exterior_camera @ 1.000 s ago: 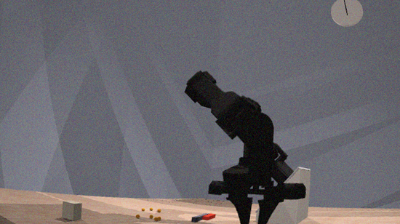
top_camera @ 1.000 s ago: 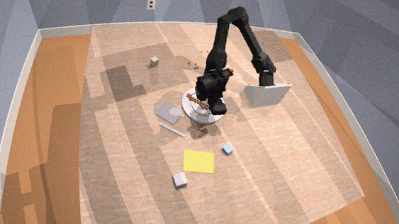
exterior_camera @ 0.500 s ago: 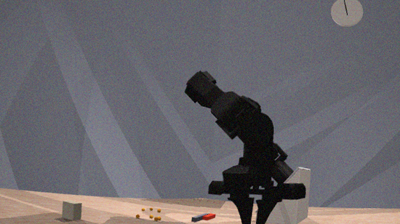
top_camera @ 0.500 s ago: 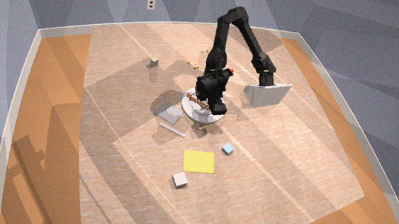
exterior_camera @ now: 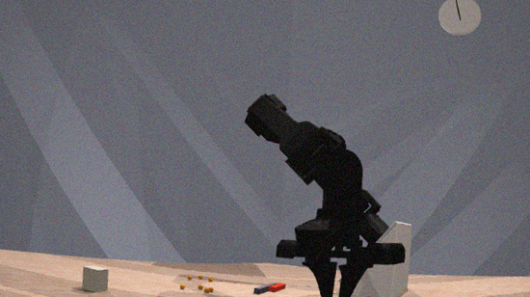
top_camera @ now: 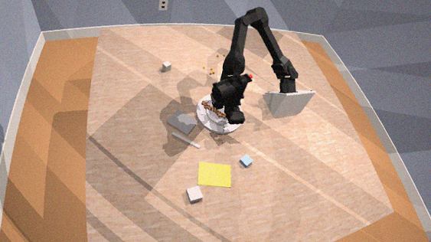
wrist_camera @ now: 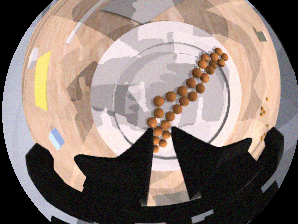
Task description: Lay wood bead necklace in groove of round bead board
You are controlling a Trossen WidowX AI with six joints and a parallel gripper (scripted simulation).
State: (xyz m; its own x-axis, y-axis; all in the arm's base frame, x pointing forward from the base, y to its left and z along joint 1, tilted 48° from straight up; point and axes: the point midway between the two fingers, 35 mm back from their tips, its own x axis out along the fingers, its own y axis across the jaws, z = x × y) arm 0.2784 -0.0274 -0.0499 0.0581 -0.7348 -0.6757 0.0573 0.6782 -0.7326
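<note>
The grey sheet is 18 cm ahead of my gripper tip and 1 cm below it. Round my gripper tip: yellow sheet: 11 cm ahead, 24 cm to the left, 1 cm below; blue block: 2 cm behind, 21 cm to the left, 1 cm below; stick: 19 cm ahead, 8 cm to the left, 1 cm below.
</note>
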